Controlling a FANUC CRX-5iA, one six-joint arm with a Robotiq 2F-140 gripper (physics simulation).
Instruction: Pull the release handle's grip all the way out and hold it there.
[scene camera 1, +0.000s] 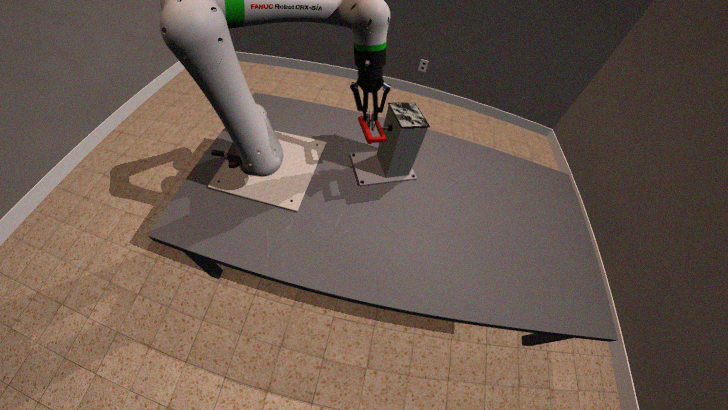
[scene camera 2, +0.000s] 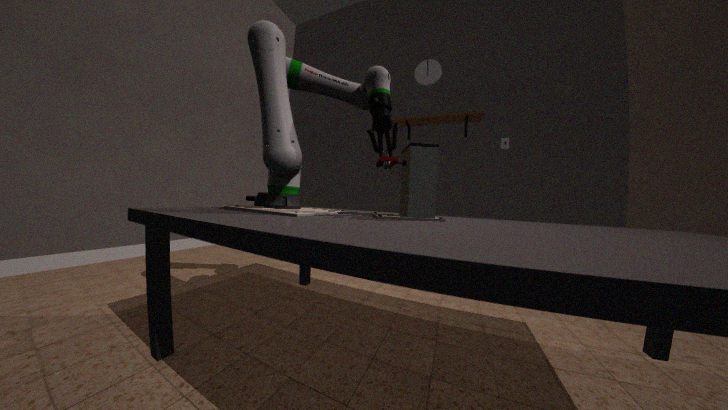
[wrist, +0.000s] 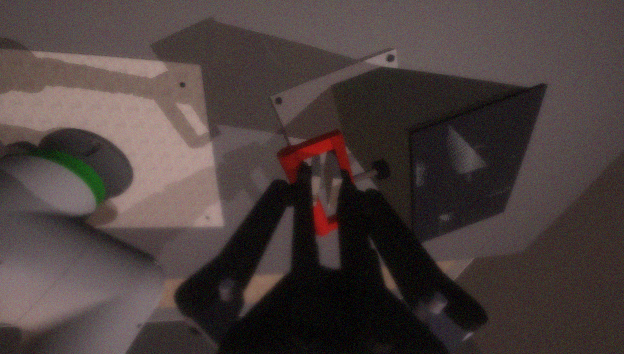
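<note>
The release handle's red grip (scene camera 1: 376, 139) (scene camera 2: 391, 159) (wrist: 315, 145) is a rectangular loop lying roughly level beside the upper part of a grey-green box (scene camera 1: 405, 147) (scene camera 2: 423, 178) (wrist: 465, 165). A short stretch of its thin rod (wrist: 366, 175) shows between the loop and the black collar (wrist: 381, 170) on the box's side. My gripper (scene camera 1: 371, 123) (scene camera 2: 387, 164) (wrist: 321, 158) points down with its fingertips inside the loop. It is nearly shut, with a narrow gap and nothing pinched between the fingers. In the wrist view the fingers hide parts of the loop's long bars. Whether a finger touches the loop is unclear.
The box stands on a bolted base plate (scene camera 1: 364, 175) on the grey table (scene camera 1: 407, 244). My arm's base stands on a larger pale plate (scene camera 1: 285, 196) to the left. Behind are a wall shelf (scene camera 2: 440, 119) and a round clock (scene camera 2: 427, 72).
</note>
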